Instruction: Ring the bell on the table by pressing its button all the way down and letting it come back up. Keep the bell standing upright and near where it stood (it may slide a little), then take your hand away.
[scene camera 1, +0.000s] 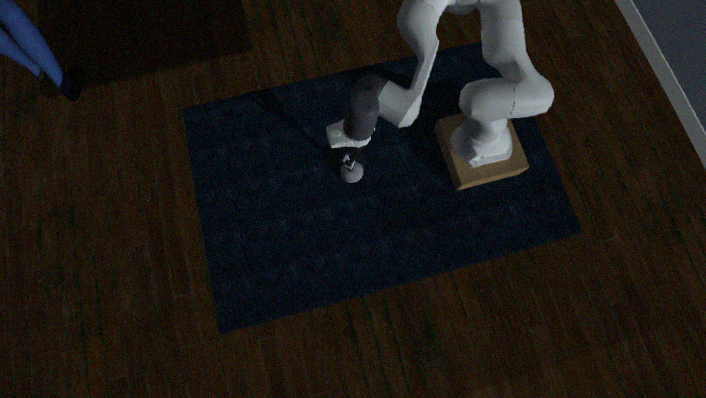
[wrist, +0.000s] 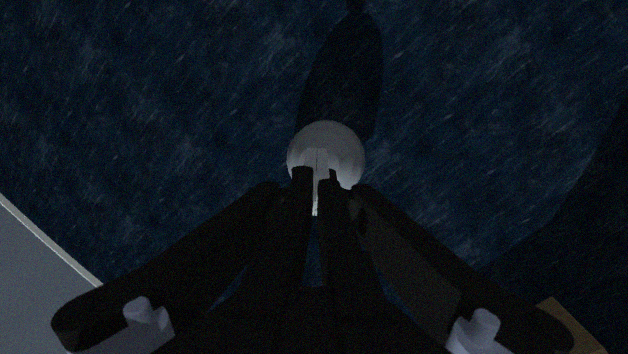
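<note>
The bell (scene camera 1: 353, 173) (wrist: 327, 134) is a small pale grey dome. It stands upright on the dark blue mat (scene camera 1: 280, 260) (wrist: 150, 75), near the mat's middle in the scene view and at the centre of the wrist view. My gripper (scene camera 1: 351, 166) (wrist: 316, 163) is shut with nothing held between its fingers. It points down at the top of the bell, and its fingertips overlap the dome in both views. The fingertips hide the bell's button, so I cannot tell whether it is pressed or whether the fingertips touch it.
The robot's base stands on a wooden block (scene camera 1: 492, 176) (wrist: 570, 320) at the right of the mat. The brown wooden floor (scene camera 1: 125, 225) surrounds the mat. Blue-clad legs (scene camera 1: 32, 42) show at the upper left, beside a dark rug (scene camera 1: 145, 40). A pale wall strip (scene camera 1: 665, 75) runs along the right.
</note>
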